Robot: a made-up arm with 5 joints.
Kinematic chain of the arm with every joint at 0, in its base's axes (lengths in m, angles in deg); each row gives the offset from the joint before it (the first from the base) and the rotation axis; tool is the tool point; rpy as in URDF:
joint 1: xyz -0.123 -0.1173 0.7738 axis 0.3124 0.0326 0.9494
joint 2: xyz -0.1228 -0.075 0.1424 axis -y
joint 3: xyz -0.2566 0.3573 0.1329 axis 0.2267 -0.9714 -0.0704
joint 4: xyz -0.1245 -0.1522 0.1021 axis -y
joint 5: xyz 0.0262 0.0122 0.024 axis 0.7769 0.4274 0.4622
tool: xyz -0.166 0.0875 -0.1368 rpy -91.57 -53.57 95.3
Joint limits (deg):
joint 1: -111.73..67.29
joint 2: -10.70..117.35
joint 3: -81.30..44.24
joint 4: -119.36..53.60
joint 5: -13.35..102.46
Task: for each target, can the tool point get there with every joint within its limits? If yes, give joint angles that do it. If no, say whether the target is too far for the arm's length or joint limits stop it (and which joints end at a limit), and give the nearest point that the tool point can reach.
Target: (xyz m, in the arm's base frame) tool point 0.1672 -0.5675 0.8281
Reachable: no: joint limits stop it (at a limit: joint 1, joint 2, joint 3, joint 4) | nearest point 0.0025 -0.3755 0.6234 | short by 0.325 m
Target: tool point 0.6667 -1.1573 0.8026
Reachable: no: too far | nearest point 0.0132 -0.3965 0.5678 | short by 1.030 m
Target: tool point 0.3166 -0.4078 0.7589
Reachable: no: joint limits stop it (at a limit: joint 2, joint 3, joint 4) | nearest point 0.0785 -0.2912 0.6033 | short by 0.307 m
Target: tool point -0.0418 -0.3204 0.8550
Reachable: no: joint limits stop it (at a limit: joint 1, joint 2, joint 3, joint 5) | nearest point 0.0357 -0.3134 0.6326 | short by 0.236 m
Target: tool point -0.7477 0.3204 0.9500
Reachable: yes | joints -16.87 13.95 -0.75 -11.76 19.51
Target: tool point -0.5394 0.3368 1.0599
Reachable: yes | joints -16.64 52.55 -59.24 -87.94 32.24
